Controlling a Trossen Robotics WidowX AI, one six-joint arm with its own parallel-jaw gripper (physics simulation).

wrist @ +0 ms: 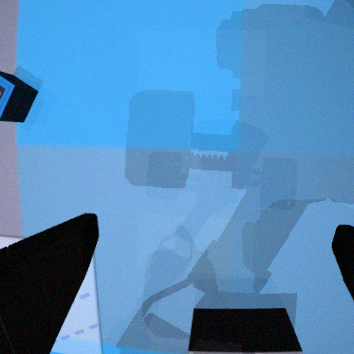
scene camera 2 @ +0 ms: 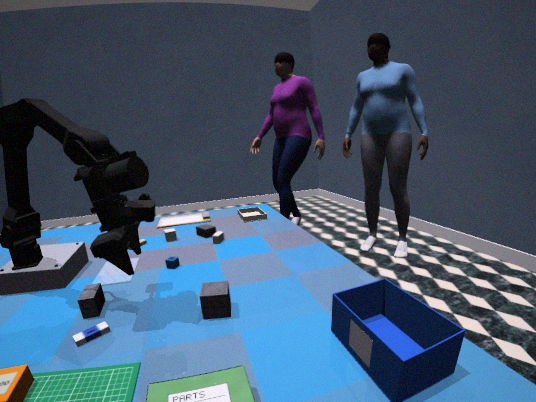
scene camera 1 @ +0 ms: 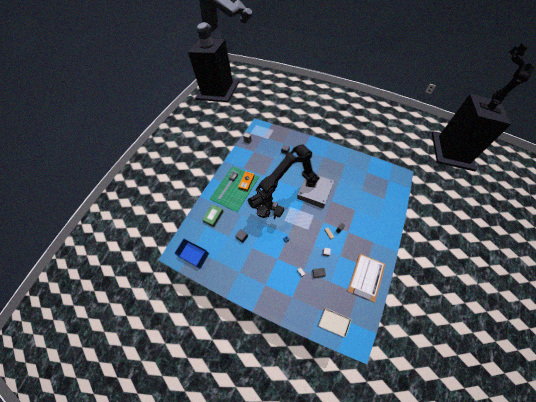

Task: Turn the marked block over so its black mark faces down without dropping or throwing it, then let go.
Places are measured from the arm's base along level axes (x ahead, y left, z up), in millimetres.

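Where they show: gripper, fingertip midpoint: point(wrist: 216, 231) point(scene camera 2: 135, 263); arm's base, origin of the base link: point(scene camera 2: 28, 263) point(scene camera 1: 311, 182).
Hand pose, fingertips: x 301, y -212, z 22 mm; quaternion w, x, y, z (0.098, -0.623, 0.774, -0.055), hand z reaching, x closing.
Observation:
Each offset is from my fingertips to the top centre of the thing. Level surfaces: height alone.
No black mark is plain on any block, so I cannot tell which one is marked. A dark block {dx -107, dy -3, dz -39 mm} point(scene camera 2: 91, 300) point(wrist: 245, 330) stands on the mat near the arm; its dark side shows at the bottom of the wrist view. A second dark block {dx +136, dy -127, dz -32 mm} point(scene camera 1: 242, 235) point(scene camera 2: 216, 300) stands apart. A small blue cube {dx +88, dy +133, dz -57 mm} point(scene camera 1: 286, 239) point(scene camera 2: 172, 262) point(wrist: 17, 97) lies beyond the white sheet. White blocks {dx +116, dy +377, dz -46 mm} point(scene camera 1: 326, 251) point(scene camera 2: 170, 235) lie farther off, near a flat dark block {dx +244, dy +355, dz -50 mm} point(scene camera 1: 319, 273) point(scene camera 2: 205, 230). My gripper point(scene camera 1: 270, 212) point(scene camera 2: 135, 262) point(wrist: 216, 231) is open and empty, above the mat.
A blue bin {dx +316, dy -379, dz -8 mm} point(scene camera 1: 191, 253) point(scene camera 2: 435, 370), green parts box {dx +47, dy -346, dz -43 mm} point(scene camera 1: 213, 215) point(scene camera 2: 235, 381), green cutting mat {dz -80 mm} point(scene camera 1: 235, 197) point(scene camera 2: 90, 382) and orange device point(scene camera 1: 246, 181) lie around. A blue-and-white eraser {dx -101, dy -103, dz -71 mm} point(scene camera 2: 91, 332) lies by the near dark block. A clipboard {dx +210, dy +631, dz -65 mm} point(scene camera 1: 367, 276) and shallow tray {dx +487, dy +484, dz -58 mm} point(scene camera 1: 335, 322) lie farther off.

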